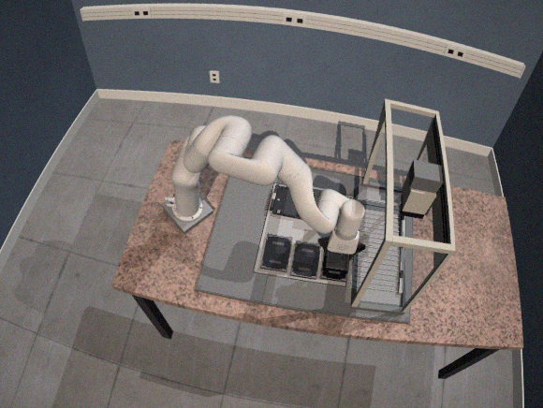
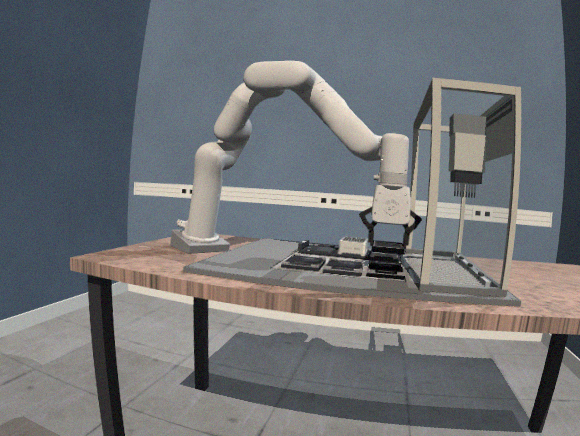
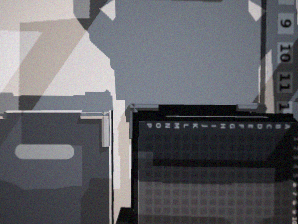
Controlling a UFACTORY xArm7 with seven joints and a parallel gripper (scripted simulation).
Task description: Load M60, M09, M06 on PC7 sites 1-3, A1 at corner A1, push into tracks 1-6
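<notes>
Right now my hand is 80 mm above the nest S3. Round my hand: nest S2: 110 mm behind, 10 mm to the left, 80 mm below; then dark 384-well plate M60: 10 mm below; then nest S1: 220 mm behind, 40 mm to the left, 80 mm below.
</notes>
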